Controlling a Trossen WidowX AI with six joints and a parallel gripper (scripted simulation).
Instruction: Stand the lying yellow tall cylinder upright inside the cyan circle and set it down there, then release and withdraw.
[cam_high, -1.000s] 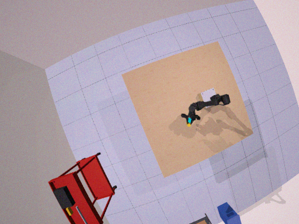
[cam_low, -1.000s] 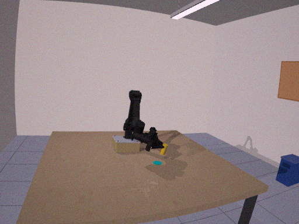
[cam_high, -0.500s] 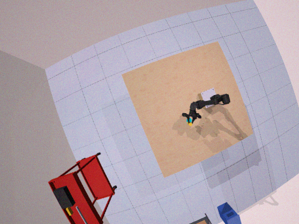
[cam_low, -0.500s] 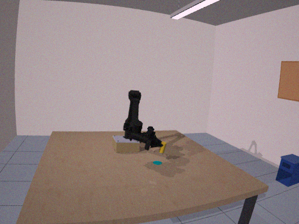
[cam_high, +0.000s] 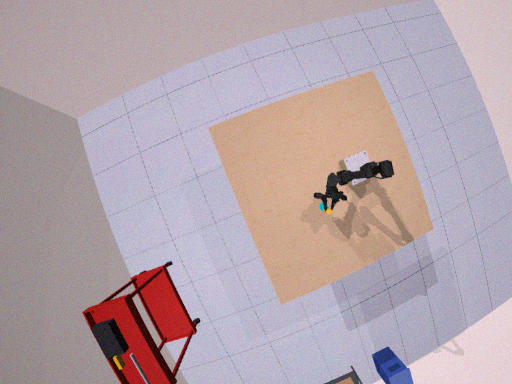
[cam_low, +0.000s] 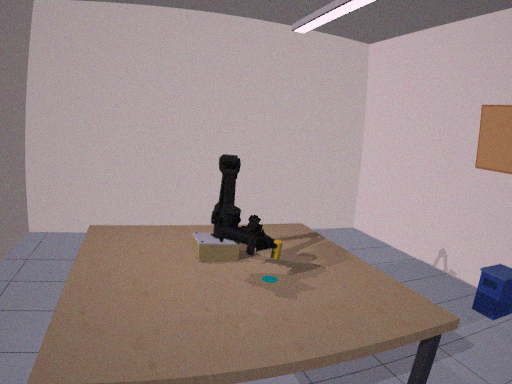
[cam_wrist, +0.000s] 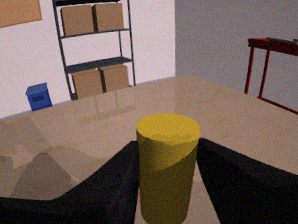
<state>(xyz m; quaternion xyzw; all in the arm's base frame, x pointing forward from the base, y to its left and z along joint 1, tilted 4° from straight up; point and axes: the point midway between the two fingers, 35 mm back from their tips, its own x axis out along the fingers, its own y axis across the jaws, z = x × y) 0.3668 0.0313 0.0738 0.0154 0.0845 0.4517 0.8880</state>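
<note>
Now: the cyan circle 16 cm below my gripper tip and 3 cm behind it. Also, from my gripper tip: yellow tall cylinder 2 cm below.
</note>
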